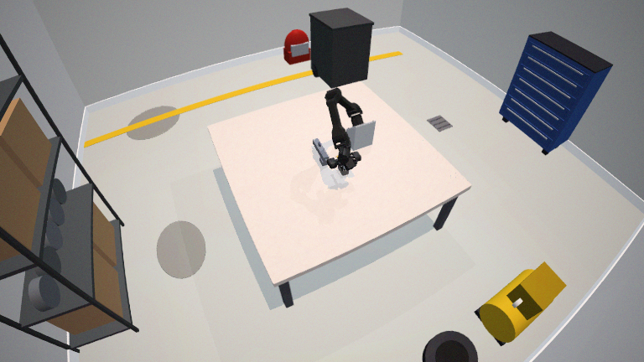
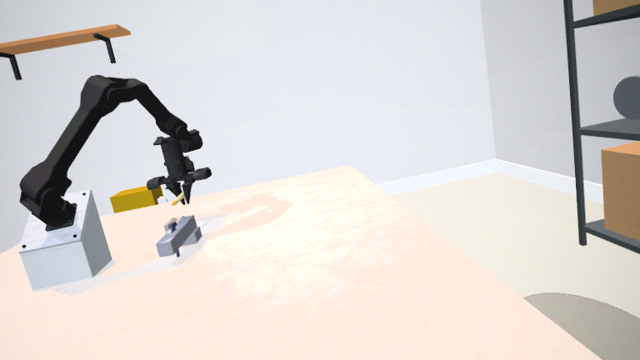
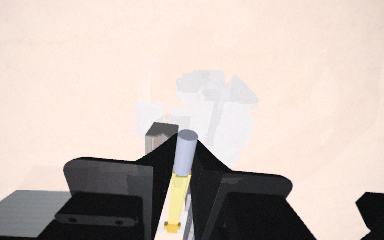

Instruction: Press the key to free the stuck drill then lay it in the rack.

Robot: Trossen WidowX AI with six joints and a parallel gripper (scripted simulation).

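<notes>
My gripper tip is 4 cm to the left of the drill and 3 cm below it. From my gripper tip the other things lie so: beige rack (5 cm to the right, 5 cm below, 3 cm behind); dark blue key (25 cm to the right, 2 cm below, 2 cm ahead); grey block (22 cm to the right, 3 cm below, 3 cm ahead).
</notes>
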